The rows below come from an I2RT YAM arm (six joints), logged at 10 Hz.
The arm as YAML. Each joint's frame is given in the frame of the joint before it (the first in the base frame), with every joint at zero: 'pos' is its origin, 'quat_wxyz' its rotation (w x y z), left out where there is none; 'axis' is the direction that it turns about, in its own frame. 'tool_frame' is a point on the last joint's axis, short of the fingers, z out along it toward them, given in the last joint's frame.
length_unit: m
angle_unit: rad
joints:
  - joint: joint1
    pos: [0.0, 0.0, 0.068]
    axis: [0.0, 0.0, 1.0]
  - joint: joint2
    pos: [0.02, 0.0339, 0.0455]
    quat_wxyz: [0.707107, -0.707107, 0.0, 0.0]
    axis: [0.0, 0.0, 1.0]
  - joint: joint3
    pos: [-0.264, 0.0, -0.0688]
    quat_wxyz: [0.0, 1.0, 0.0, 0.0]
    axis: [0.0, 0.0, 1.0]
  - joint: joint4
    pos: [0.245, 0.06, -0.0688]
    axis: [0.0, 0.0, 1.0]
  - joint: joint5
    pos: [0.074, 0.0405, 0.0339]
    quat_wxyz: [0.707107, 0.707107, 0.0, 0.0]
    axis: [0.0, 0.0, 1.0]
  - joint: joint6
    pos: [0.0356, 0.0, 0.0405]
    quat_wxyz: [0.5, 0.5, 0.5, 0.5]
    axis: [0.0, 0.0, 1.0]
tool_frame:
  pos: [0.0, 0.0, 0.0]
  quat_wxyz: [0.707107, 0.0, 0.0, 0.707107]
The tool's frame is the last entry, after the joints.
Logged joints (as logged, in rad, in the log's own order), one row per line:
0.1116 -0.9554 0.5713 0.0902 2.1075 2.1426
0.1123 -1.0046 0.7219 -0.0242 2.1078 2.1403
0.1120 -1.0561 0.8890 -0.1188 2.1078 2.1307
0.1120 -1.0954 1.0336 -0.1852 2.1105 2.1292
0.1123 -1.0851 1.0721 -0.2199 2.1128 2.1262
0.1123 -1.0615 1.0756 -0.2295 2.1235 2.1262
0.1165 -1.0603 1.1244 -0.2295 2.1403 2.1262
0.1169 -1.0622 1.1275 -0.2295 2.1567 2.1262
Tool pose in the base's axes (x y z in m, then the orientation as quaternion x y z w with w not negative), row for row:
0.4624 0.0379 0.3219 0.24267 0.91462 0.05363 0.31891
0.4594 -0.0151 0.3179 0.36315 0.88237 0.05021 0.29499
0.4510 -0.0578 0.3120 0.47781 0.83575 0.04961 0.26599
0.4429 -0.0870 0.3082 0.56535 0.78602 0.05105 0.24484
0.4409 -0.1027 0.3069 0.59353 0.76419 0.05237 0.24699
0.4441 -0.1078 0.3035 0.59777 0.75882 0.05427 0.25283
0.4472 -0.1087 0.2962 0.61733 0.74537 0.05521 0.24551
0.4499 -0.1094 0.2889 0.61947 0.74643 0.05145 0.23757
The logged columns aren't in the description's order. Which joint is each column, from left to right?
Columns, left to right: joint5, joint4, joint6, joint1, joint2, joint3.
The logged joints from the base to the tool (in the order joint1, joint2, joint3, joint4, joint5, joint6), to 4 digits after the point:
0.0902 2.1075 2.1426 -0.9554 0.1116 0.5713
-0.0242 2.1078 2.1403 -1.0046 0.1123 0.7219
-0.1188 2.1078 2.1307 -1.0561 0.1120 0.8890
-0.1852 2.1105 2.1292 -1.0954 0.1120 1.0336
-0.2199 2.1128 2.1262 -1.0851 0.1123 1.0721
-0.2295 2.1235 2.1262 -1.0615 0.1123 1.0756
-0.2295 2.1403 2.1262 -1.0603 0.1165 1.1244
-0.2295 2.1567 2.1262 -1.0622 0.1169 1.1275

